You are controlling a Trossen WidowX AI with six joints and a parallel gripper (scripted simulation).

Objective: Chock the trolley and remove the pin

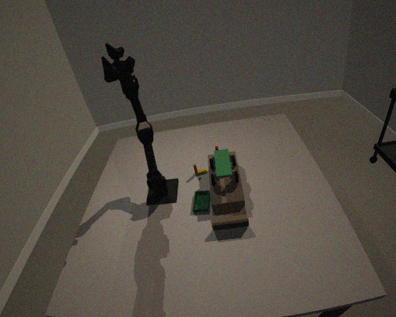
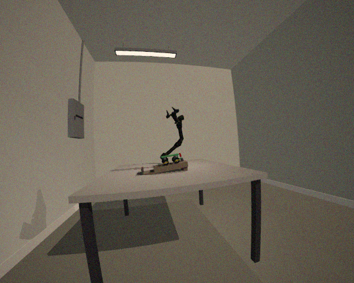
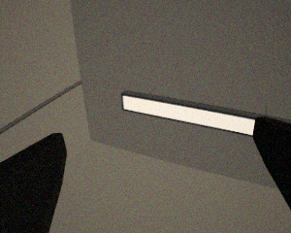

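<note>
The yellow chock is 720 mm below my gripper tip, 270 mm ahead of it and 10 mm to the left of it. The rest, counted from my gripper tip: green-topped trolley 630 mm below, 390 mm ahead, 120 mm to the right; then red-headed stop pin 610 mm below, 380 mm ahead; then wooden ramp 690 mm below, 390 mm ahead, 120 mm to the right.
</note>
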